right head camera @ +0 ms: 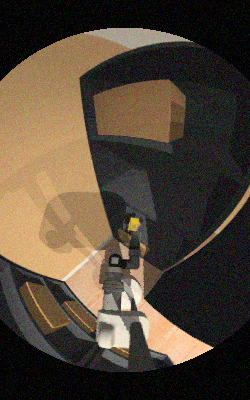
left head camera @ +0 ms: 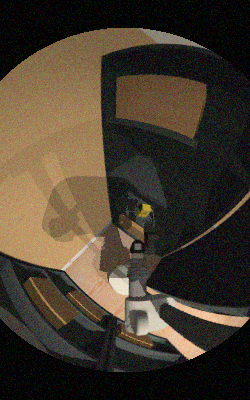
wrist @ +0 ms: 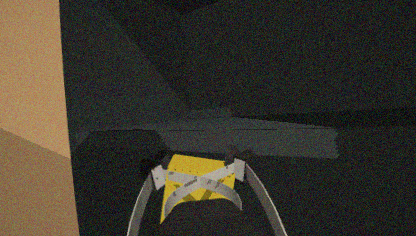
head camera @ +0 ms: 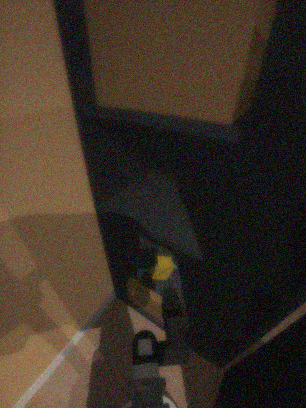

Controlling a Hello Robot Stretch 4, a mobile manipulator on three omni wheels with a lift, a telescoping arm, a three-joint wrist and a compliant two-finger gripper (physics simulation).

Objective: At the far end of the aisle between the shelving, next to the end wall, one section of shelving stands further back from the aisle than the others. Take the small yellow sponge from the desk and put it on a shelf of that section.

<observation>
The pictures show: the gripper and a small yellow sponge.
The gripper also shows in the wrist view.
</observation>
